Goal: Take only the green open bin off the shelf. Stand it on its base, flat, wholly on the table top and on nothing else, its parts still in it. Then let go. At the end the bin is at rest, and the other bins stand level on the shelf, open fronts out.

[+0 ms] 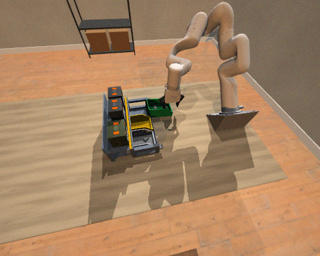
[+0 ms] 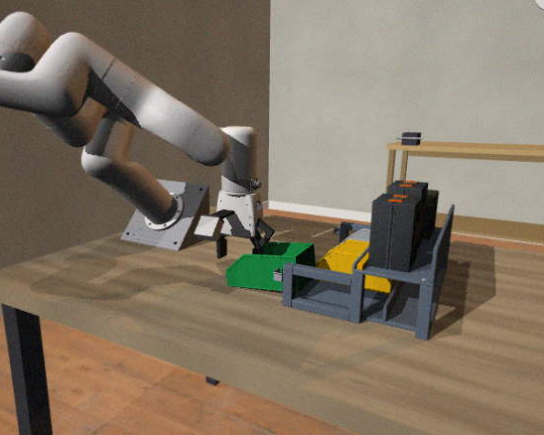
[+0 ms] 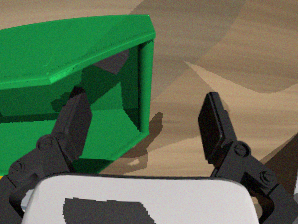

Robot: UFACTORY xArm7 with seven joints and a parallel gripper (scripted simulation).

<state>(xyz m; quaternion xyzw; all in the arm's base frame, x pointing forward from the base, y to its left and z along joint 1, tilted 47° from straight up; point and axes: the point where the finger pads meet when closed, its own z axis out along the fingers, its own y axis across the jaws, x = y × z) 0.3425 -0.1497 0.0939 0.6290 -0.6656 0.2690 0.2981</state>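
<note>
Right now the green open bin is 8 cm ahead of my hand and 1 cm below it. Round my hand: yellow bin (24 cm ahead, 10 cm to the left, 1 cm below); then grey bin (25 cm ahead, 22 cm to the left, 1 cm below).
</note>
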